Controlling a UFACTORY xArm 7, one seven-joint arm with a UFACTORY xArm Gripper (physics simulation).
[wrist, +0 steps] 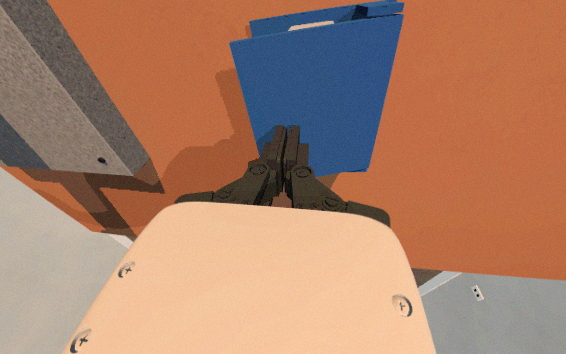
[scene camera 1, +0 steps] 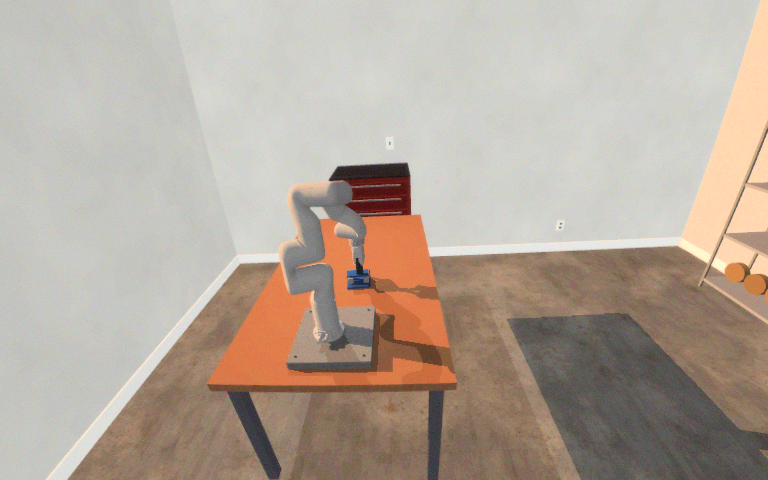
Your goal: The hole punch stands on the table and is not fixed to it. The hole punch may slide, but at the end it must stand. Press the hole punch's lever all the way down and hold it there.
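Places are measured from the arm's base along level axes (x ahead, y left, z up), in metres.
Pixels of known places: gripper, fingertip midpoint: (wrist: 288, 142) (scene camera 1: 360, 273); arm's base, origin of the base link: (scene camera 1: 329, 331).
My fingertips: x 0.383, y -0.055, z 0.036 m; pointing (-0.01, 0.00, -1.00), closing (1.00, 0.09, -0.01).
Ahead of a thing's pixels: the offset from my fingertips to its top centre. "spot": to the spot under its first point. Level surfaces: height alone.
The blue hole punch @[spot: dy +0.021, dx +0.034, dz -0.060 m] (scene camera 1: 358, 279) stands upright on the orange table @[dz -0.072 m] (scene camera 1: 396, 243) (wrist: 475, 150). Its lever @[dy +0.016, dx +0.018, dz +0.004 m] (wrist: 320, 85) is a flat blue plate that covers most of the body in the wrist view. A strip of the blue base and a pale part show past the lever's far edge. My gripper (scene camera 1: 359, 271) (wrist: 288, 142) is shut, with nothing between its fingers. Its fingertips are over the lever's near part, at or close to its surface; contact is hard to tell. How far down the lever is cannot be told exactly.
The grey base plate (scene camera 1: 362, 348) (wrist: 65, 95) of the arm is on the table, nearer the scene camera than the hole punch. A red drawer cabinet (scene camera 1: 380, 192) stands beyond the table's far end. A dark mat (scene camera 1: 600, 373) lies on the floor at the right.
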